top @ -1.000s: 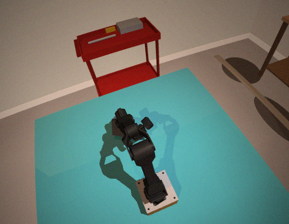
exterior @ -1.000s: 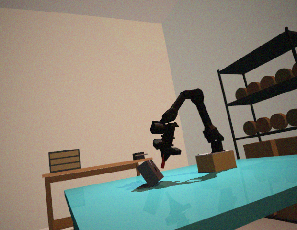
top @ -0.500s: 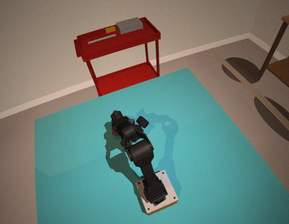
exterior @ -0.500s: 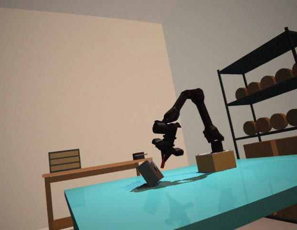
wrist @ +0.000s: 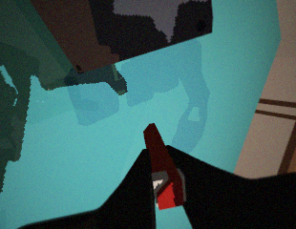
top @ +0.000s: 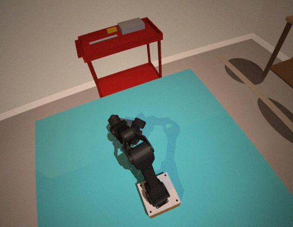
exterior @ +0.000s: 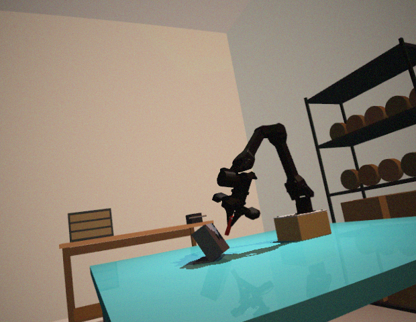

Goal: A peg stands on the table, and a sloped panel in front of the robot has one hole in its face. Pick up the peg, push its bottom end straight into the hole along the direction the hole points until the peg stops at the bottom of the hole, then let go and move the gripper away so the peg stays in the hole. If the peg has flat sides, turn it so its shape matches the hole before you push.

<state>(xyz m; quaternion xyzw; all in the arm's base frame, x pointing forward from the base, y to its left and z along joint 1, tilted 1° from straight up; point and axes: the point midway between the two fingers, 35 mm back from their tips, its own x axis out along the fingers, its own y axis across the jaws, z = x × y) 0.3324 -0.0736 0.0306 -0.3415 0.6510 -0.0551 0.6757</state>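
The grey sloped panel is 12 cm ahead of my gripper tip, 5 cm to the left of it and 4 cm below it. From my gripper tip the other things lie so: red peg 1 cm to the left, 1 cm above.
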